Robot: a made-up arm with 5 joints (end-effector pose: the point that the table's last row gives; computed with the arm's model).
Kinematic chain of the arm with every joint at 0, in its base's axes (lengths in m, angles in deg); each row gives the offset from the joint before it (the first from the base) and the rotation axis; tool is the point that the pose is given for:
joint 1: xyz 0 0 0.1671 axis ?
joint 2: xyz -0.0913 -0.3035 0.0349 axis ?
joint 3: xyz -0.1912 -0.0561 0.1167 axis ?
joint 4: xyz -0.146 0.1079 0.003 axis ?
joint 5: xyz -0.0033 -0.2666 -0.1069 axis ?
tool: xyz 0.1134 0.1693 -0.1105
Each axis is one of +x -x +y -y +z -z.
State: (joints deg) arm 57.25 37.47 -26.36 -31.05 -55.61
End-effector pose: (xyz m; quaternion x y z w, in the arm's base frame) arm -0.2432 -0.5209 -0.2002 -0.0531 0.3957 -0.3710 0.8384
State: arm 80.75 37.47 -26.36 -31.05 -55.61
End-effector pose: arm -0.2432 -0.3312 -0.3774 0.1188 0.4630 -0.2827 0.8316
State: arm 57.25 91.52 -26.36 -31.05 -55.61
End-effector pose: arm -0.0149 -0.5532 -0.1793 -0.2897 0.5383 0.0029 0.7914
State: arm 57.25 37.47 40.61 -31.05 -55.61
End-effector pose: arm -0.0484 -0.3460 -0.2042 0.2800 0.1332 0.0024 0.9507
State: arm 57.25 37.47 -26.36 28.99 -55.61
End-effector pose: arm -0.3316 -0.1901 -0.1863 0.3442 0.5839 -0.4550 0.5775
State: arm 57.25 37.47 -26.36 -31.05 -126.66
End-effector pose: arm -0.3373 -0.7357 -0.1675 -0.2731 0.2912 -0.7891 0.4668
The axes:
joint 1: +x
joint 2: +y
joint 3: +z
joint 4: +x
joint 5: +z

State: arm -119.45 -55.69 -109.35 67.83 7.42
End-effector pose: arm -0.0073 0.2702 0.4695 0.0747 -0.7091 0.3552 0.6045
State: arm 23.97 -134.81 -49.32 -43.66 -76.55
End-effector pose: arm 0.0387 -0.3764 -0.4087 -0.6276 0.2791 0.7250 0.0500
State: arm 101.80 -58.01 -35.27 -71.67 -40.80
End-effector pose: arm -0.4374 0.1473 -0.3352 0.2530 0.3482 -0.7138 0.5525
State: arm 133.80 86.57 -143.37 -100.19 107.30
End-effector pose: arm 0.2742 0.0591 0.0873 -0.0871 -0.7556 -0.6277 0.1659
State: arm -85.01 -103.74 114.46 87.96 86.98
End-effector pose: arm 0.0240 -0.3669 0.9145 0.1348 -0.8062 -0.5731 0.0596
